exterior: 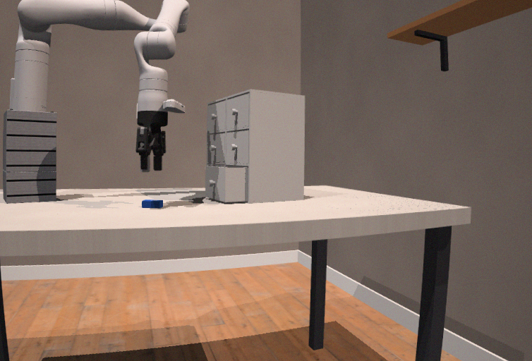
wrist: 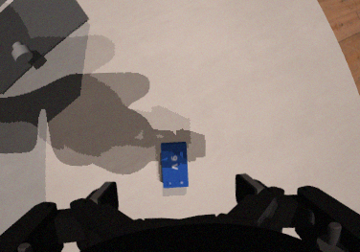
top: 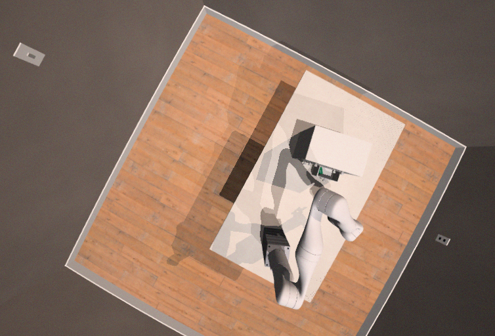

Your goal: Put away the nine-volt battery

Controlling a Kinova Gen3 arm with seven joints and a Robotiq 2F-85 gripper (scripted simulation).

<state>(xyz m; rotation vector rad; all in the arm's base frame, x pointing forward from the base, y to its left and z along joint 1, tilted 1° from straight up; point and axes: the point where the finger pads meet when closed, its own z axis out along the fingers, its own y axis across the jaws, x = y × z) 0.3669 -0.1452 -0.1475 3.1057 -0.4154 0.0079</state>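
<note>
Now: hand 9 cm above the blue nine-volt battery and 1 cm past it. The rest, counted from my hand: green block 21 cm ahead, 16 cm to the left, 8 cm below.
</note>
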